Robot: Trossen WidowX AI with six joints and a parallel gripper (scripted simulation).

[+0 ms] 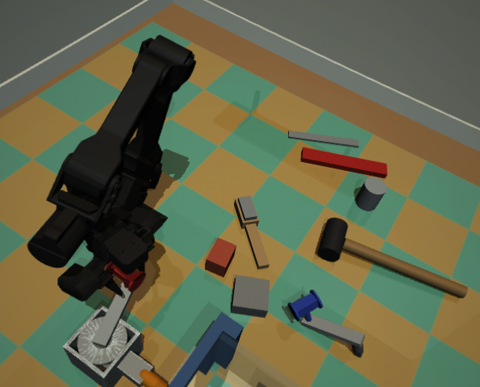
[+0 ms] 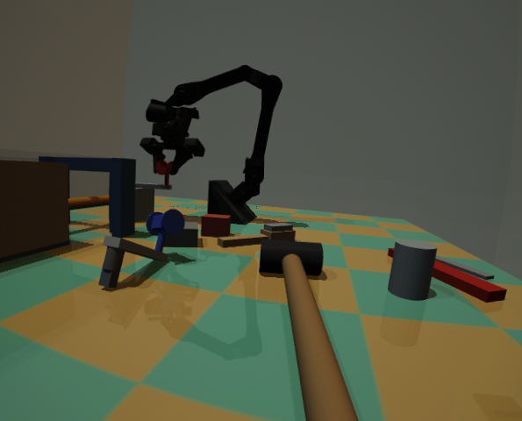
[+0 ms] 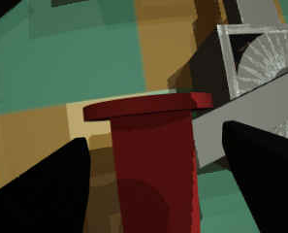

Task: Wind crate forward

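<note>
My gripper tip is now 10 mm past the red cylindrical grip. The rest, counted from my gripper tip: grey block: 170 mm ahead, 160 mm to the left, 120 mm below; then red-knobbed winch handle: 30 mm to the right, 30 mm below; then boxy winch: 100 mm to the right, 100 mm below.
</note>
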